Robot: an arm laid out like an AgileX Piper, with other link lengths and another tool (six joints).
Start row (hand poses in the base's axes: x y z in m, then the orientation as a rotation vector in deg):
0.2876 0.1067 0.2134 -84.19 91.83 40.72
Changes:
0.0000 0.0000 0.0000 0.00 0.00 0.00
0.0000 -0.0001 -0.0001 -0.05 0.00 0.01
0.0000 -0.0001 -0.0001 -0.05 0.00 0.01
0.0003 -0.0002 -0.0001 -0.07 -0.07 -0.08
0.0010 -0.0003 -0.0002 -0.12 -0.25 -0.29
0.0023 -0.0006 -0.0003 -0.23 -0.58 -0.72
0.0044 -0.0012 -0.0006 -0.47 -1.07 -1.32
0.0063 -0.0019 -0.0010 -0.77 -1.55 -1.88
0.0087 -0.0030 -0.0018 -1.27 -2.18 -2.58
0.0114 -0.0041 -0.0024 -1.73 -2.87 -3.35
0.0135 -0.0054 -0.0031 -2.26 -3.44 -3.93
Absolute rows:
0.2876 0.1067 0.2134 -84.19 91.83 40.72
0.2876 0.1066 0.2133 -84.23 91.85 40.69
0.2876 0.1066 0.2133 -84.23 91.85 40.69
0.2879 0.1065 0.2133 -84.18 91.87 40.57
0.2886 0.1064 0.2132 -84.05 91.89 40.26
0.2899 0.1061 0.2131 -83.79 91.97 39.66
0.2920 0.1055 0.2128 -83.49 92.11 38.74
0.2939 0.1048 0.2124 -83.26 92.26 37.82
0.2963 0.1037 0.2116 -83.07 92.49 36.54
0.2990 0.1026 0.2110 -82.78 92.69 35.20
0.3011 0.1013 0.2103 -82.70 92.90 34.03

